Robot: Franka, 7 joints.
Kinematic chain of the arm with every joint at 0, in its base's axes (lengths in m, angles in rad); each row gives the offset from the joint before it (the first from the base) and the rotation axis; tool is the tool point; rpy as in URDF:
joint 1: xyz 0 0 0.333 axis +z
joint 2: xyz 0 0 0 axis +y
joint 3: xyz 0 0 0.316 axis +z
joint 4: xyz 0.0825 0 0 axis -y
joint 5: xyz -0.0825 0 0.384 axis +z
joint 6: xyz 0 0 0 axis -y
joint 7: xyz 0.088 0 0 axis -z
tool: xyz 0 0 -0.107 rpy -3.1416 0 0
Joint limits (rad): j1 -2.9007..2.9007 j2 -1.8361..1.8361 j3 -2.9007..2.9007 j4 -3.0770..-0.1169 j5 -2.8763..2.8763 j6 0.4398..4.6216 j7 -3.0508..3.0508
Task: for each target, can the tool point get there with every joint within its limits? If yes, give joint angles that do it. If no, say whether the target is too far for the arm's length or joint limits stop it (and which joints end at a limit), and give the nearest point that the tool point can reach.
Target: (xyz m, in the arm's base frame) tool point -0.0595 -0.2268 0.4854
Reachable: yes | joints 1.5877 0.6985 2.4162 -2.8115 1.2726 0.8424 2.5833
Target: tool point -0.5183 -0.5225 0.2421
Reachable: yes | joints -2.2572 1.5558 -1.6362 -0.3778 2.2671 0.8444 -0.9570
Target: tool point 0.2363 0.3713 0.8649
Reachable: yes | joints 2.0411 -0.5652 -0.7281 -1.6869 1.3102 2.2073 -2.4584
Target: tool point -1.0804 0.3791 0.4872
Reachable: no: too far | nearest point -0.8023 0.2815 0.4475 | short by 0.297 m
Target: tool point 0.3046 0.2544 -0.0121
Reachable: yes | joints 0.7981 0.8401 -0.2190 -2.4042 -0.8140 3.2707 -0.6515
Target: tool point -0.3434 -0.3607 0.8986
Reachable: yes | joints -2.1123 -0.1024 -0.3189 -1.4832 2.4004 1.6575 0.7338
